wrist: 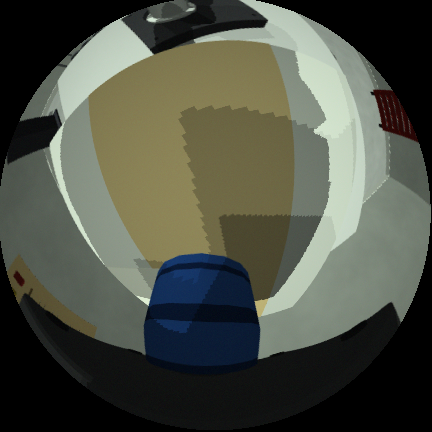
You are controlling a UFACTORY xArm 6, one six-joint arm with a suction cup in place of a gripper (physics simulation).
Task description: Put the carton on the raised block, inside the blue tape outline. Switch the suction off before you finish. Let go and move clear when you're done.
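Note:
The carton (145, 150) fills the middle of the wrist view, its pale top face crossed by a broad tan band and partly in shadow. My blue suction gripper (202, 267) reaches in from the bottom centre and is shut on the carton, its front end against the top face. The carton's underside is hidden, so I cannot tell whether it touches anything below. The raised block cannot be made out behind the carton, and the blue tape outline does not show.
A black plate (222, 22) with a silvery round fitting is at the top. A dark bar (32, 137) is at the left edge, a red slatted object (397, 115) at the right. A tan panel (57, 312) with a red mark is at the lower left.

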